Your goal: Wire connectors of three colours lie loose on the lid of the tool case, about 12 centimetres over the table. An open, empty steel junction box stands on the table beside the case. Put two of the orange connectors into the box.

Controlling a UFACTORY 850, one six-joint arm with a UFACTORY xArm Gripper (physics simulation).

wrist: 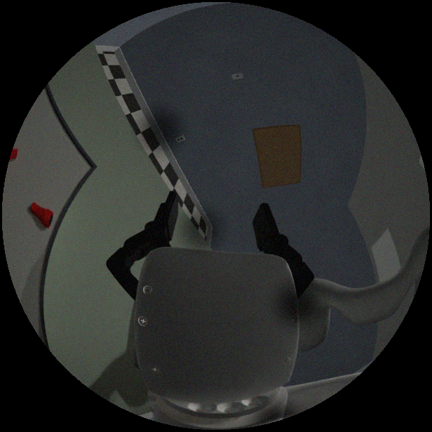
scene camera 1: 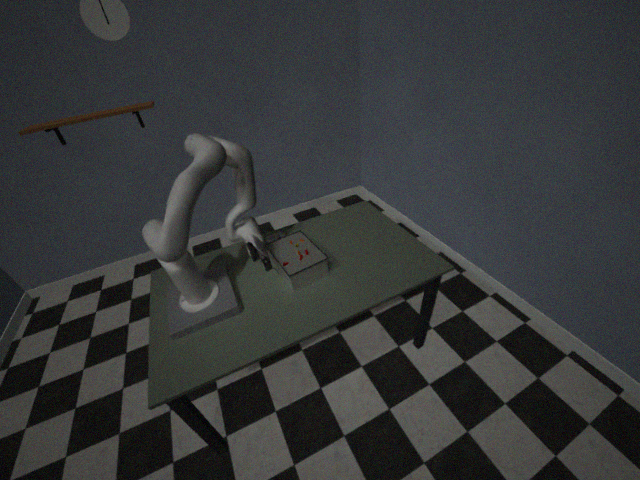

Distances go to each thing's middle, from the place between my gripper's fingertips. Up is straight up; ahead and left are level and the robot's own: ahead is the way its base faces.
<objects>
Right now the tool case (wrist: 56,166) is 20 cm ahead of my hand, 15 cm to the left of it and 18 cm below it.
</objects>
